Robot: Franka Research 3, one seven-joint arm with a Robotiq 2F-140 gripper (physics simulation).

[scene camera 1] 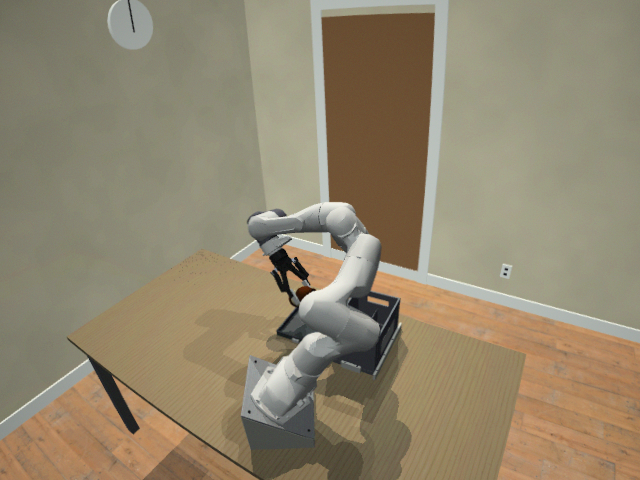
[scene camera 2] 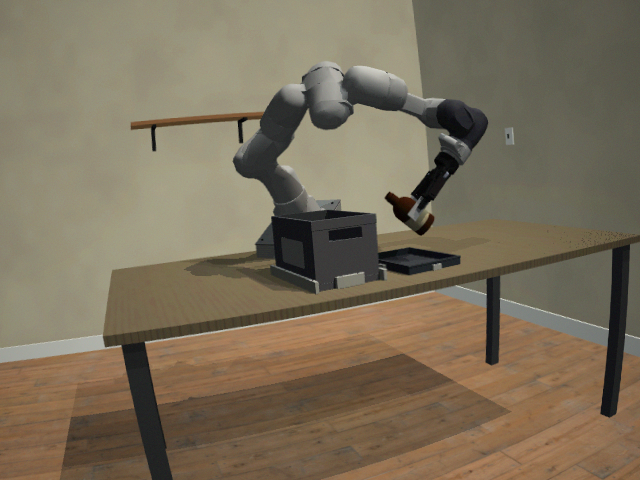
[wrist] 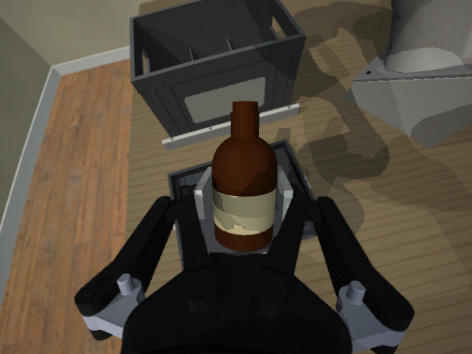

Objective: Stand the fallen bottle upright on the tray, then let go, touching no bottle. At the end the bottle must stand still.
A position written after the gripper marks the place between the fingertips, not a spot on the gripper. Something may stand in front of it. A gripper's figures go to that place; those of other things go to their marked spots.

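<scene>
A brown bottle [scene camera 2: 401, 206] stands 149 cm from the lens, while the gripper [scene camera 2: 406, 217] is 153 cm from the lens.
</scene>
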